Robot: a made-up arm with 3 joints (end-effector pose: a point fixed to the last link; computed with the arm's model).
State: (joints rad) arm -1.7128 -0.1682 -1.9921
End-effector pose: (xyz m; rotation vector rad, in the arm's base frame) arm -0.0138 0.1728 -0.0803 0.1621 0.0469 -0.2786
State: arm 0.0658 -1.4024 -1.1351
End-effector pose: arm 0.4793 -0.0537 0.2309 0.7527 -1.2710 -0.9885
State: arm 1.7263 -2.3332 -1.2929
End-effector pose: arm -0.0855 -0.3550 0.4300 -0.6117 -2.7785 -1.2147
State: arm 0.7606 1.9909 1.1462
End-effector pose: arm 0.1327 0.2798 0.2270 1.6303 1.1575 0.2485
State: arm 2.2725 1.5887 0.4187
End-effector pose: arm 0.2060 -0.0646 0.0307 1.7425 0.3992 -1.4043
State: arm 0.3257 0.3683 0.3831
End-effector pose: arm 0.3131 0.0980 -0.1189 0.1278 0.3455 0.0567
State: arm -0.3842 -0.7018 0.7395
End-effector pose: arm 0.3627 0.4142 0.0914 -0.1306 -0.7271 1.0752
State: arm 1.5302 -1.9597 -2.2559
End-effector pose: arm 0.0365 -0.4923 0.2099 -0.8345 2.1980 1.4962
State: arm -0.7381 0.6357 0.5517
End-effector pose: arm -0.0236 0.2764 -0.1191 -0.0633 0.6777 1.2436
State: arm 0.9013 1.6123 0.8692
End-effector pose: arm 0.1545 0.2319 0.0787 1.2481 1.0208 -0.0248
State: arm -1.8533 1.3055 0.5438
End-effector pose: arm -0.2031 -0.0862 -0.0325 -0.9873 1.2859 1.9752
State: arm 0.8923 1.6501 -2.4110
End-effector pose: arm -0.0151 0.0773 0.3515 1.5356 -1.6178 2.0536
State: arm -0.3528 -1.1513 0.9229
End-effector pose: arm 0.3777 0.4284 0.2110 -0.3445 -1.1756 1.1241
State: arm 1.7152 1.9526 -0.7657
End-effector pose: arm 0.0261 0.1060 0.1880 1.0691 2.0802 -1.4957
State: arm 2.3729 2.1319 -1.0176
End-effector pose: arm 0.0531 0.0707 0.2734 -1.6610 -2.0639 1.4527
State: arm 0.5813 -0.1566 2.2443
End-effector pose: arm 0.2893 0.1533 -0.0820 -0.1740 -0.0277 1.6593
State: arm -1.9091 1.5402 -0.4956
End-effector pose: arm -0.0184 -0.0865 0.0363 -1.5400 0.5946 1.1053
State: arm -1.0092 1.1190 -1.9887
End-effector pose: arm -0.0350 -0.0765 0.1468 -1.1578 0.0833 -0.8719
